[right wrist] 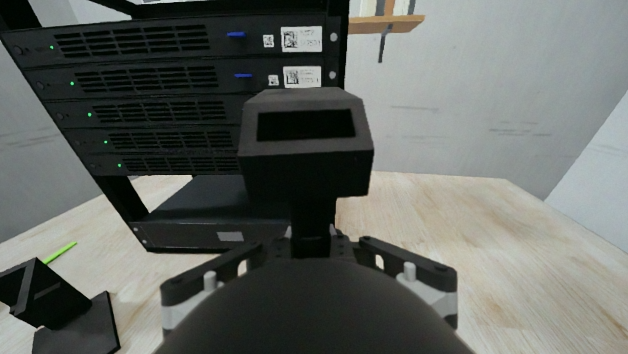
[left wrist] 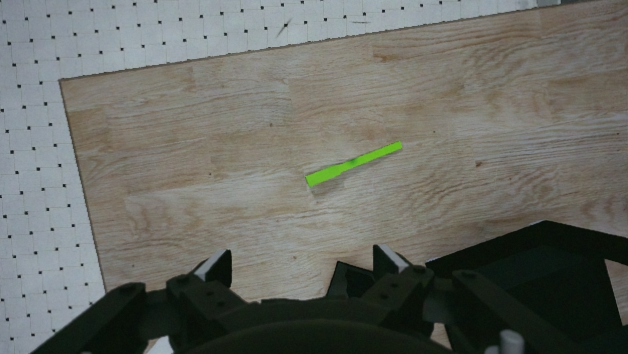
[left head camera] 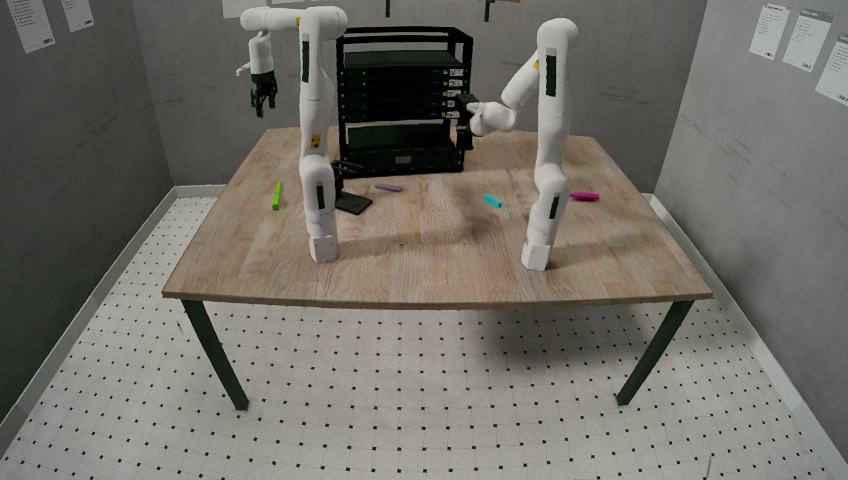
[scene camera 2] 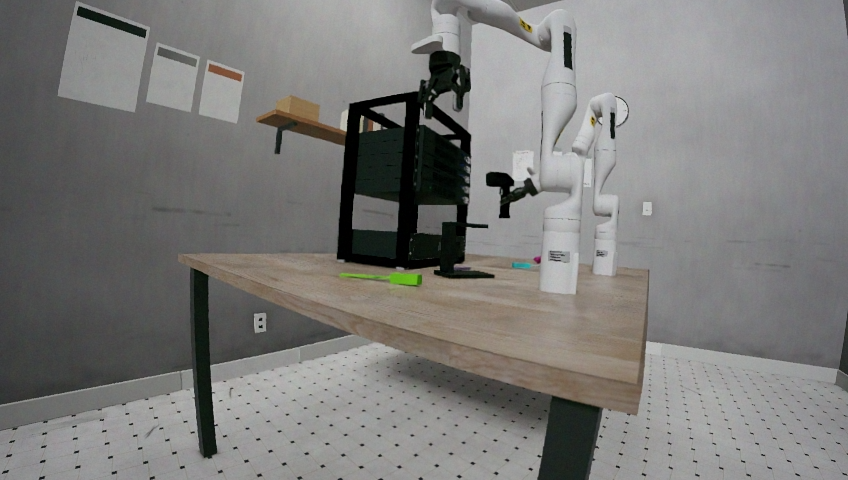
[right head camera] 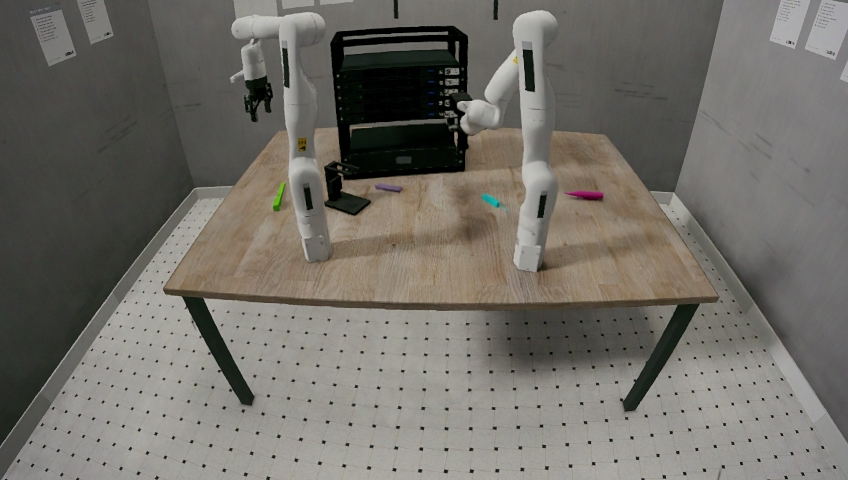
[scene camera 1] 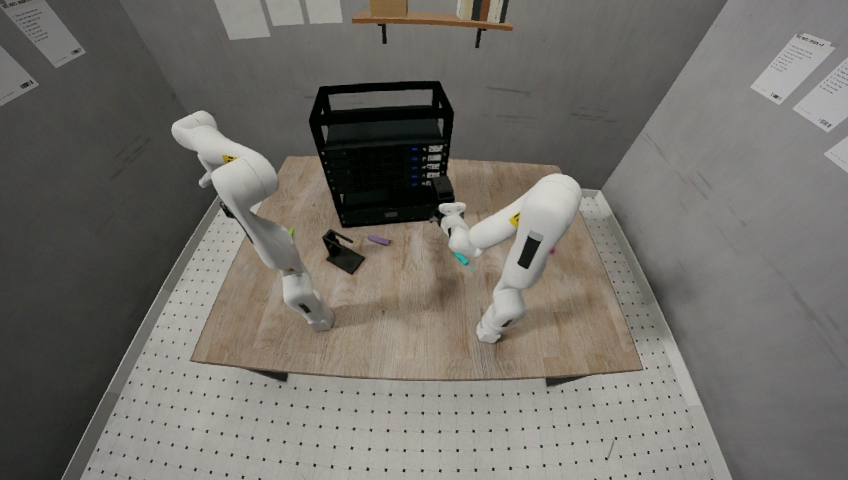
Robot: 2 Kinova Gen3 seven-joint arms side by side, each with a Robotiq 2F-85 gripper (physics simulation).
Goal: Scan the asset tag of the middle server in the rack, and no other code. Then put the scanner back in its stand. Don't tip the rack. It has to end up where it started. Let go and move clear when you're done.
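Frame: origin at the left arm's base, x up, y right, z ahead, level; centimetres.
Where they show: left gripper, fingertip midpoint: (left wrist: 303, 262) (left head camera: 266, 112) (scene camera 2: 441, 115) (right head camera: 262, 117); right gripper, fingertip midpoint: (right wrist: 311, 234) (left head camera: 466, 131) (scene camera 2: 500, 203); left arm's base, link origin: (left head camera: 325, 253) (scene camera 2: 557, 290) (right head camera: 318, 252) (scene camera 1: 323, 319); right arm's base, link origin: (left head camera: 534, 260) (scene camera 2: 603, 273) (right head camera: 527, 261) (scene camera 1: 487, 330).
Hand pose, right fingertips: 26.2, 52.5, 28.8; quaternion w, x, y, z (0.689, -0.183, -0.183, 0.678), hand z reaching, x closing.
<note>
Things, the pixels of their top centre, and the offset from my right fingertips, as dx, dy, dz. "*": a spot on its surface instead.
- black scanner, top centre: (right wrist: 305, 87) (right head camera: 461, 95) (left head camera: 468, 96) (scene camera 1: 443, 183) (scene camera 2: 500, 172) +13.1, -0.2, +0.7
- black rack, top centre: (left head camera: 401, 31) (right head camera: 397, 32) (scene camera 1: 381, 98) (scene camera 2: 419, 119) +32.2, -19.3, +30.3
- white tag, surface spot: (left head camera: 454, 93) (scene camera 1: 433, 166) * +9.9, -0.9, +14.8
- green tool, top centre: (left wrist: 356, 162) (scene camera 2: 378, 269) (left head camera: 276, 189) (right head camera: 278, 191) -23.6, -71.1, +10.5
- purple piece, top centre: (left head camera: 387, 186) (right head camera: 387, 186) (scene camera 1: 378, 239) -25.2, -27.2, +7.7
- cyan tool, top centre: (right head camera: 496, 201) (left head camera: 498, 202) (scene camera 1: 465, 261) -24.5, +11.2, -10.9
- magenta tool, top centre: (right head camera: 584, 191) (left head camera: 581, 193) -22.9, +48.4, -10.6
My right gripper (right wrist: 311, 234) is shut on the black scanner (right wrist: 305, 172) (scene camera 2: 498, 179) (scene camera 1: 442, 187), upright in front of the rack's right side and apart from the rack. The black rack (scene camera 2: 408, 178) (scene camera 1: 380, 86) stands upright. Its middle server (right wrist: 160, 111) (left head camera: 395, 95) shows a white tag (left head camera: 454, 93) (scene camera 1: 433, 167); in the right wrist view the scanner head hides that tag. No red scan light shows. The empty black stand (right head camera: 348, 203) (scene camera 1: 345, 259) (scene camera 2: 464, 274) (right wrist: 80, 325) is upright at the front left of the rack. My left gripper (left wrist: 303, 262) (scene camera 2: 442, 110) is open and empty, high above the table's left side.
A green tool (left head camera: 276, 196) (left wrist: 352, 164) lies left of the stand. A purple piece (right head camera: 388, 187) lies in front of the rack. A cyan tool (right head camera: 491, 201) and a magenta tool (right head camera: 586, 195) lie to the right. A wall shelf (scene camera 1: 428, 20) is behind the rack.
</note>
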